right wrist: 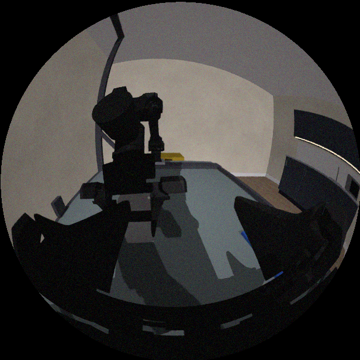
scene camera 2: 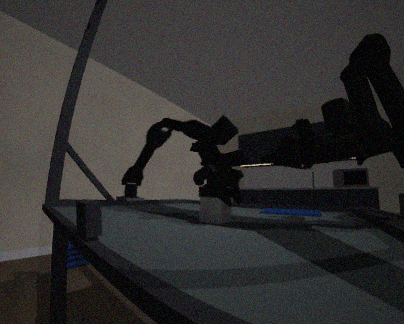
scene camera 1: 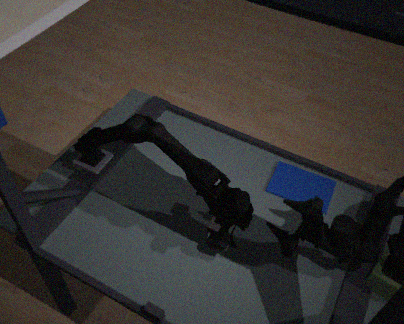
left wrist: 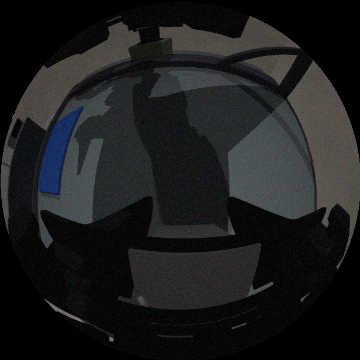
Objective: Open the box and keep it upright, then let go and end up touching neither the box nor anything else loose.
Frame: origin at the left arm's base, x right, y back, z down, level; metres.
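Seen in the pictures: left gripper, fingertip midpoint: (scene camera 2: 235, 204) (scene camera 1: 239, 238); right gripper, fingertip midpoint: (scene camera 2: 268, 161) (scene camera 1: 275, 211); left arm's base, origin of the base link: (scene camera 2: 130, 197) (scene camera 1: 92, 157); right arm's base, origin of the base link: (scene camera 1: 396, 271).
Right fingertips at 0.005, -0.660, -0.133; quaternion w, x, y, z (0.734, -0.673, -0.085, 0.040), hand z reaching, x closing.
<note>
Offsets run from my right fingertips to a thing's top centre, as dx, dy, dz.
A small light grey box {+0.061, +0.130, +0.073} (scene camera 2: 212, 211) (left wrist: 192, 280) (right wrist: 141, 233) stands upright on the table. My left gripper (scene camera 1: 218, 240) (left wrist: 191, 202) is shut on the box, with one finger on each side of it. A dark band crosses the box in both wrist views; I cannot tell whether the lid is open. In scene camera 1 the left gripper and deep shadow hide most of the box. My right gripper (scene camera 1: 277, 212) (right wrist: 183, 204) is open and empty, apart from the box, with its fingers toward it. In scene camera 2 the right gripper's outline runs dark into the left arm's.
A flat blue panel {-0.261, -0.030, +0.159} (scene camera 1: 302, 181) (scene camera 2: 291, 212) (left wrist: 59, 155) lies on the table near its far edge in scene camera 1, close to the right gripper. A dark raised frame (scene camera 1: 240, 136) edges the table. A yellow crate (right wrist: 173, 156) shows beyond the table.
</note>
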